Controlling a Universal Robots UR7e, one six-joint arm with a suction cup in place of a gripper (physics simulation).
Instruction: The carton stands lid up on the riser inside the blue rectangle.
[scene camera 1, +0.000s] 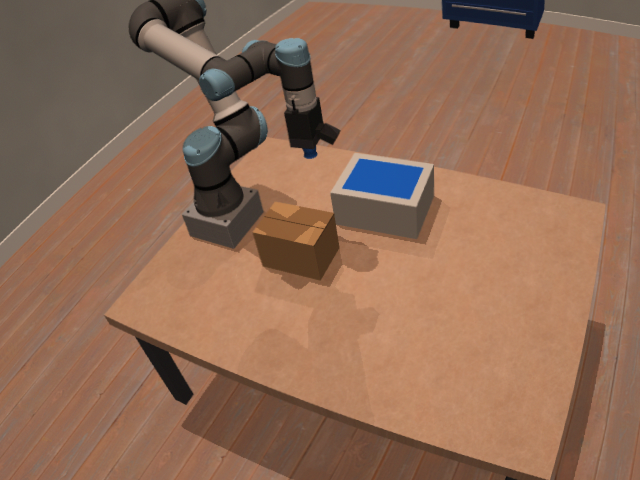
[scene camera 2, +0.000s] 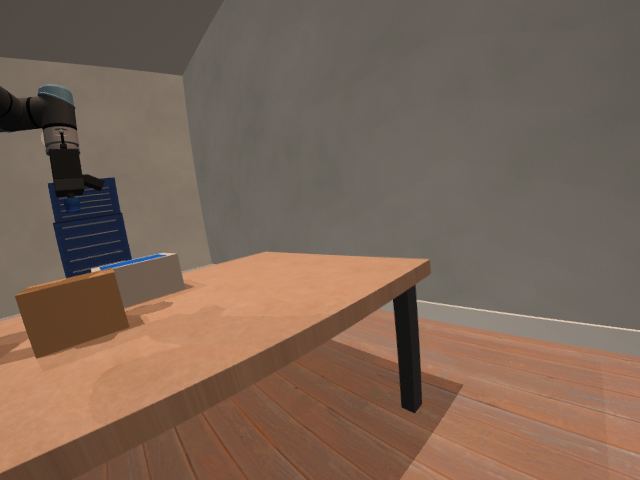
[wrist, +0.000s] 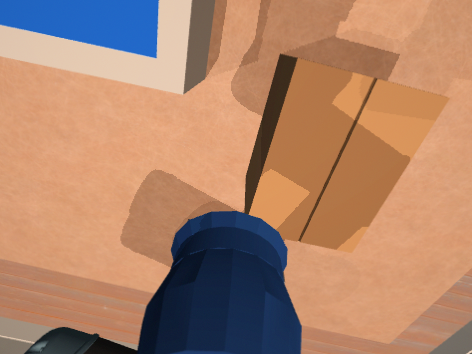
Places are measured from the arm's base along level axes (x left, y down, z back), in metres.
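Pixels of known places: hand, its tool point: (scene camera 1: 310, 154) (scene camera 2: 73, 211) (wrist: 228, 258); arm's base, origin of its link: (scene camera 1: 219, 200).
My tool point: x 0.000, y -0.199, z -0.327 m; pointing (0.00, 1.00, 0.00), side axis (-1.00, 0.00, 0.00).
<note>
Ahead of a thing's pixels: the offset from my tool point to its middle. Level surfaces: height alone.
The brown carton {dx -0.092, dy +0.224, dz +0.040 m} (scene camera 1: 289, 251) (scene camera 2: 74, 314) (wrist: 325, 150) stands upright on the table, its top face with the dark centre seam facing up. It is apart from the riser. The pale riser {dx +0.148, dy +0.229, dz -0.143 m} (scene camera 1: 374, 214) (scene camera 2: 150, 283) (wrist: 172, 52) stands to the right of the carton and farther back in scene camera 1. Its top carries the blue rectangle {dx +0.148, dy +0.169, dz -0.143 m} (scene camera 1: 383, 178) (scene camera 2: 134, 262) (wrist: 80, 20), which is bare. My gripper (scene camera 1: 310, 153) (scene camera 2: 72, 205) (wrist: 230, 225), a blue suction cup, points down in the air, above the level of the carton's top and apart from it. It holds nothing.
The wooden table {dy +0.289 m} (scene camera 1: 465, 310) (scene camera 2: 289, 279) bears the carton, the riser and the arm's grey base (scene camera 1: 214, 229), which is close to the left of the carton in scene camera 1. A blue cabinet (scene camera 1: 491, 10) (scene camera 2: 93, 240) stands on the floor beyond the table.
</note>
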